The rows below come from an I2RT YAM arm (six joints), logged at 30 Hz.
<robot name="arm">
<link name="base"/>
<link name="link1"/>
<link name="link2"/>
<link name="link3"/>
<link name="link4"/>
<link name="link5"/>
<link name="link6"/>
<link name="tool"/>
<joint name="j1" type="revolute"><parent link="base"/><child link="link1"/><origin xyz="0 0 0.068" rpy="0 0 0"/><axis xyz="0 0 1"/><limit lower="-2.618" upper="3.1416"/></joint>
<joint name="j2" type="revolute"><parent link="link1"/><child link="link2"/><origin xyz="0.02 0.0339 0.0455" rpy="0 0 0"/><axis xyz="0 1 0"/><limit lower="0" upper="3.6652"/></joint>
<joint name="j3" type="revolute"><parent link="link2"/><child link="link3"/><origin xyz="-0.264 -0.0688 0" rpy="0 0 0"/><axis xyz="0 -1 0"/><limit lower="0" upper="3.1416"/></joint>
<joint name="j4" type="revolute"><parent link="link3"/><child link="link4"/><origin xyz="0.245 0.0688 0.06" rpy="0 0 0"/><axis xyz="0 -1 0"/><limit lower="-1.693" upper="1.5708"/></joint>
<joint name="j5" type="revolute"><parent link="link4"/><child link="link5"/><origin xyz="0.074 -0.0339 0.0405" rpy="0 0 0"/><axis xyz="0 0 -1"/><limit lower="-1.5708" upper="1.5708"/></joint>
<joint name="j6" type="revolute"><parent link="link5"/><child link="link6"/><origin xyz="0.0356 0 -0.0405" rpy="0 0 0"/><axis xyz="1 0 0"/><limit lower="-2.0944" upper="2.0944"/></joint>
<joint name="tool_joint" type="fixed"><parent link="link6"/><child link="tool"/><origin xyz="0 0 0" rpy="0 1.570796 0"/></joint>
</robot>
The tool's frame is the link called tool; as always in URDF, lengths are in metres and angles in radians.
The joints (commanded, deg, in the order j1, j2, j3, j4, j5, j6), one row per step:
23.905 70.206 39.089 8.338 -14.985 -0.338
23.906 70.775 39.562 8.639 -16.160 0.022
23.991 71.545 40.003 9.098 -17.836 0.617
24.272 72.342 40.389 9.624 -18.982 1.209
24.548 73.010 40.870 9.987 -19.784 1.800
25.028 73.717 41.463 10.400 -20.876 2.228
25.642 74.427 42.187 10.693 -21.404 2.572
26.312 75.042 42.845 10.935 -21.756 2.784
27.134 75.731 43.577 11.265 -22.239 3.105
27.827 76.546 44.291 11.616 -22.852 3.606
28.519 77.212 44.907 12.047 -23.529 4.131
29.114 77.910 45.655 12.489 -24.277 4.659
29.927 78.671 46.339 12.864 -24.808 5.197
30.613 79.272 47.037 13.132 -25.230 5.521
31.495 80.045 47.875 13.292 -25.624 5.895
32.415 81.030 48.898 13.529 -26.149 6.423
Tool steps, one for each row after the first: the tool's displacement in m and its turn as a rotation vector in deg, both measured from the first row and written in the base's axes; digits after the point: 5 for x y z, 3 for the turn. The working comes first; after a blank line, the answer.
Tool pose at each row, in the base's axes (x y z in m, rotation vector in deg; the steps are taken from these numbers as rounded here):
0.24429 0.11835 0.24469 -33.583 109.047 30.063
0.24612 0.11993 0.24560 -33.992 108.778 31.450
0.24803 0.12232 0.24570 -34.605 108.570 33.529
0.24971 0.12530 0.24541 -35.076 108.429 35.210
0.25132 0.12803 0.24591 -35.318 108.291 36.550
0.25264 0.13196 0.24697 -36.096 107.865 38.195
0.25403 0.13635 0.24851 -36.714 107.473 39.323
0.25494 0.14079 0.24996 -37.393 107.067 40.232
0.25568 0.14617 0.25163 -38.203 106.560 41.436
0.25686 0.15121 0.25260 -38.826 106.262 42.798
0.25747 0.15608 0.25381 -39.466 105.828 44.235
0.25856 0.16075 0.25563 -40.056 105.288 45.677
0.25903 0.16635 0.25659 -40.719 104.952 47.060
0.25946 0.17115 0.25820 -41.369 104.492 48.118
0.25977 0.17721 0.25954 -42.158 104.164 49.309
0.26058 0.18405 0.26097 -42.941 103.825 50.748

0.00183 0.00158 0.00091 0.750 0.213 0.952
0.00374 0.00397 0.00101 1.801 0.729 2.366
0.00542 0.00695 0.00072 2.646 1.186 3.491
0.00703 0.00968 0.00122 3.387 1.539 4.297
0.00835 0.01361 0.00228 4.148 1.740 5.644
0.00974 0.01800 0.00382 4.660 1.796 6.636
0.01065 0.02244 0.00527 5.014 1.763 7.570
0.01139 0.02782 0.00694 5.511 1.758 8.743
0.01257 0.03286 0.00791 6.117 2.013 9.843
0.01318 0.03773 0.00912 6.801 2.187 11.004
0.01427 0.04240 0.01094 7.544 2.281 12.145
0.01474 0.04800 0.01190 8.142 2.544 13.289
0.01517 0.05280 0.01351 8.596 2.573 14.285
0.01548 0.05886 0.01485 9.010 2.783 15.426
0.01629 0.06570 0.01628 9.568 3.098 16.680

